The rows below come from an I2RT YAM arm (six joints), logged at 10 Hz.
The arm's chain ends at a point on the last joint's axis. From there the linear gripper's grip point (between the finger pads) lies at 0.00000 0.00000 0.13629 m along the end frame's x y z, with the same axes.
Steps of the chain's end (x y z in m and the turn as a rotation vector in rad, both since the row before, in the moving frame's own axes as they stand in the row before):
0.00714, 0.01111, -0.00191, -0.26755, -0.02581, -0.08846
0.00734, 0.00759, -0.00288, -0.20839, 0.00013, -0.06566
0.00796, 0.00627, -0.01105, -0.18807, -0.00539, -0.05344
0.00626, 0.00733, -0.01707, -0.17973, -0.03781, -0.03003
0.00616, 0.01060, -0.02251, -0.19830, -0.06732, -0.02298
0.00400, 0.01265, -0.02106, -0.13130, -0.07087, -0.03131
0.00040, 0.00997, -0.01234, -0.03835, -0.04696, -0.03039
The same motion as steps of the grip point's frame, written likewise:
0.00527, 0.04724, -0.00680, -0.26755, -0.02581, -0.08846
0.00829, 0.03577, -0.00583, -0.20839, 0.00013, -0.06566
0.00791, 0.03176, -0.01345, -0.18807, -0.00539, -0.05344
0.00150, 0.03176, -0.01936, -0.17973, -0.03781, -0.03003
-0.00264, 0.03753, -0.02549, -0.19830, -0.06732, -0.02298
-0.00534, 0.03063, -0.02257, -0.13130, -0.07087, -0.03131
-0.00592, 0.01529, -0.01259, -0.03835, -0.04696, -0.03039

